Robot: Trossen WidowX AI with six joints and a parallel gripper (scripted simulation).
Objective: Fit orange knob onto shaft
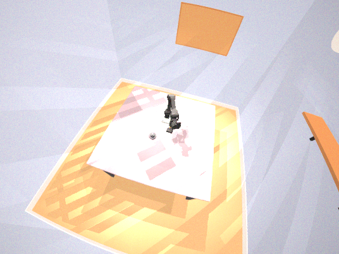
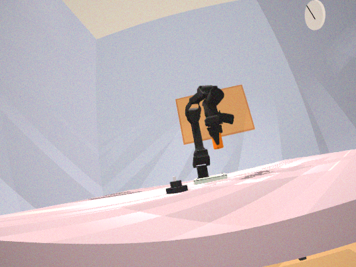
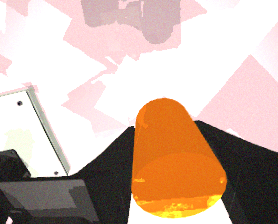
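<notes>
My gripper tip is 190 mm to the left of the round pedestal, 120 mm above it and 50 mm short of it. Also, from my gripper tip: orange knob (30 mm above).
</notes>
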